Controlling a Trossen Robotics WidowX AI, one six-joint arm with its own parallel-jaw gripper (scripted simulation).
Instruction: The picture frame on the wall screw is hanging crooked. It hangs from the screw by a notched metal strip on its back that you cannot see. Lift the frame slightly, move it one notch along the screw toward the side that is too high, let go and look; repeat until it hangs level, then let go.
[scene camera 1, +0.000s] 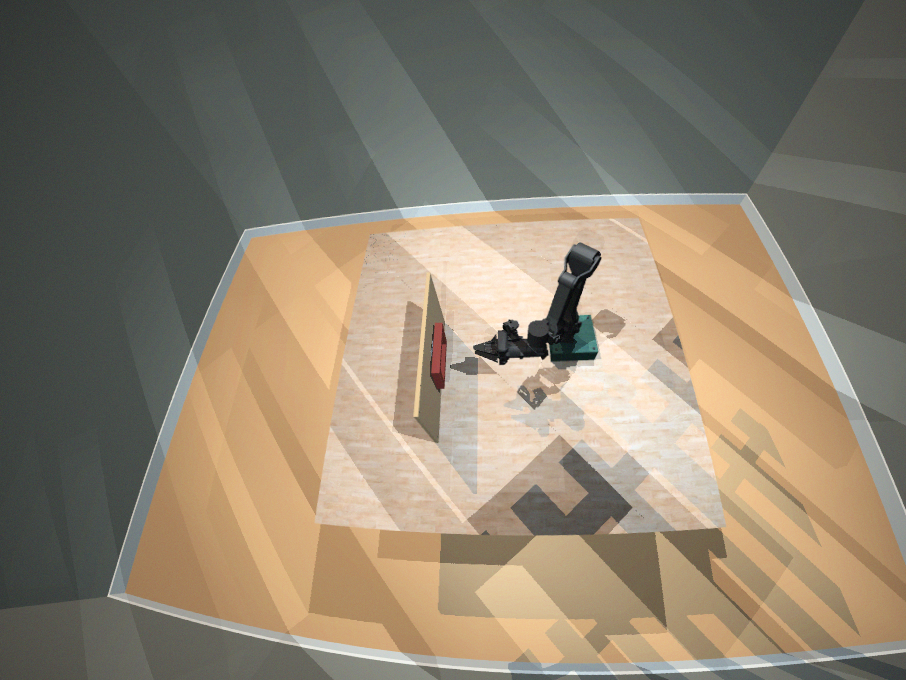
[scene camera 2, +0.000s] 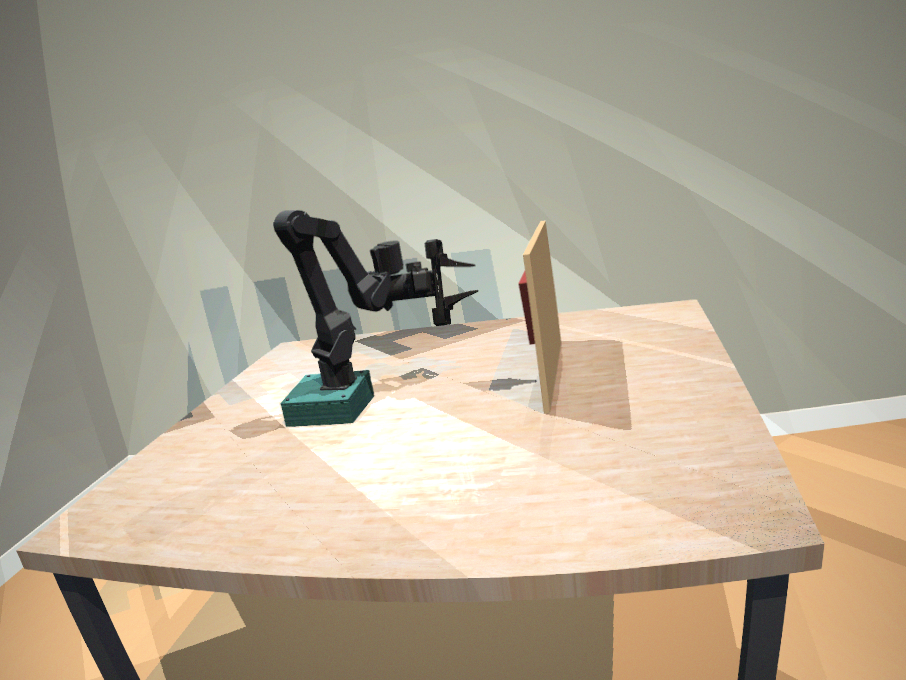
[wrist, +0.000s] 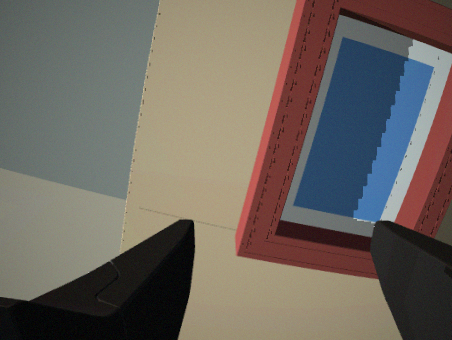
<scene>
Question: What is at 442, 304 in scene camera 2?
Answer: My gripper.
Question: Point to a wall board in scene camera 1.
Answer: At 427, 403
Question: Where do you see a red picture frame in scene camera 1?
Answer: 439, 344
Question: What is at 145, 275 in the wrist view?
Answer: My gripper.
</scene>
